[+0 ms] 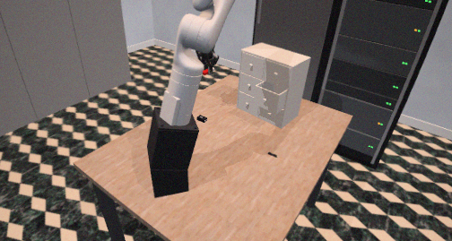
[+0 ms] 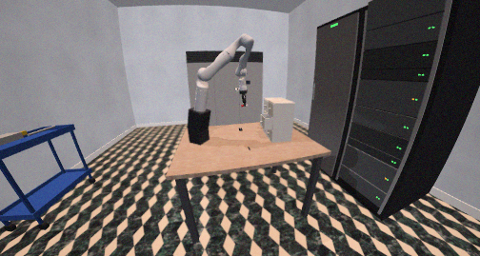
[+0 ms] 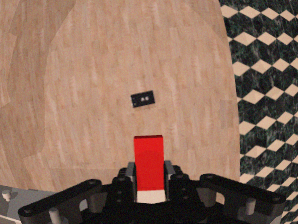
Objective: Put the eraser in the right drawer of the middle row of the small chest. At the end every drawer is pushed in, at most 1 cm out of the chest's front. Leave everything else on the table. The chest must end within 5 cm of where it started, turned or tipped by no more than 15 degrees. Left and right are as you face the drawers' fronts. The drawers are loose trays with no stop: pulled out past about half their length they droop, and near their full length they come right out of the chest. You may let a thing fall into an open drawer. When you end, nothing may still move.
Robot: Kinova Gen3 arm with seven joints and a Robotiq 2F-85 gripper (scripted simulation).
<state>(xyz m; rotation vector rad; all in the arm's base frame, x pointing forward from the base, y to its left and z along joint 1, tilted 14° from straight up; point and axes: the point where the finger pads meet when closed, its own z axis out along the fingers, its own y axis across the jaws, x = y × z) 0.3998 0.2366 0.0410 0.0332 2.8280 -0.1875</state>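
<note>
Now: hand 1 cm short of the eraser and 1 cm above it. Round my hand: thin dark object 4 cm behind, 42 cm to the right, 27 cm below.
</note>
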